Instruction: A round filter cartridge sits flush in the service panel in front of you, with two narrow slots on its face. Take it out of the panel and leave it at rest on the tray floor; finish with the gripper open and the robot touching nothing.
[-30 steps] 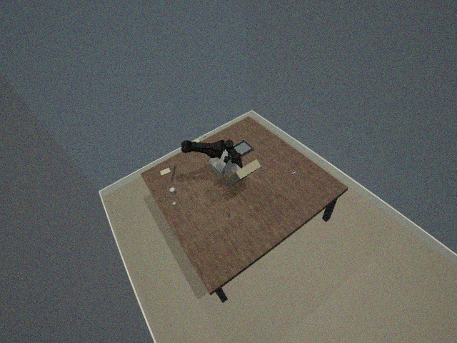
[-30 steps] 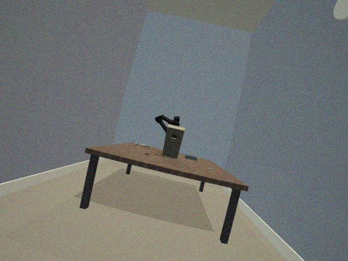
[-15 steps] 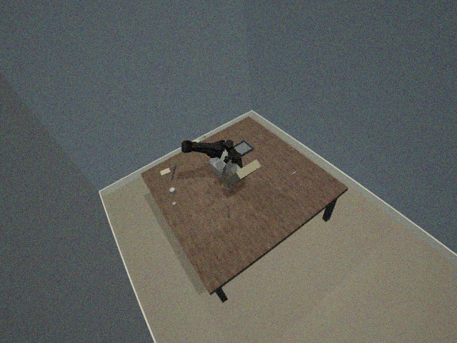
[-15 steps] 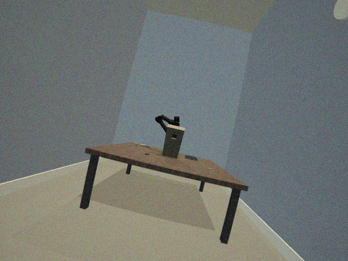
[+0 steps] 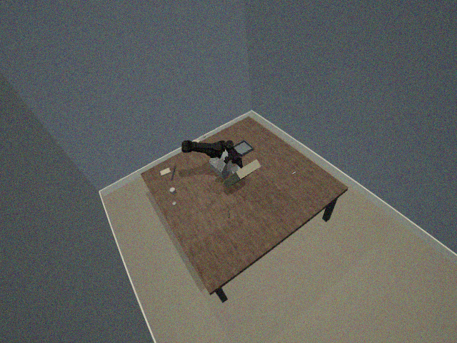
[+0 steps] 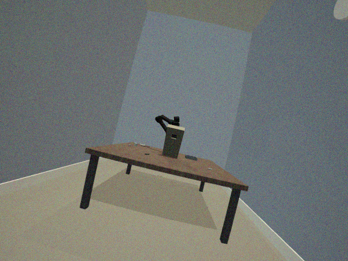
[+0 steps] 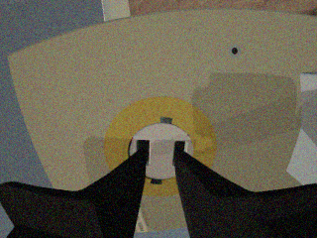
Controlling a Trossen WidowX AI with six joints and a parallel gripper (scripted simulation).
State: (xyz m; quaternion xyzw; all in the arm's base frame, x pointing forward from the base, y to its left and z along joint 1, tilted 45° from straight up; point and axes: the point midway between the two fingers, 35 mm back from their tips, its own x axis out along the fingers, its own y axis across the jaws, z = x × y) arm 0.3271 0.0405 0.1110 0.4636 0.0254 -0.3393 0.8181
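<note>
The round filter cartridge lies 1 cm ahead of my gripper tip and 1 cm below it. The rest, counted from my gripper tip: dark tray (37 cm behind, 34 cm to the left, 27 cm below).
</note>
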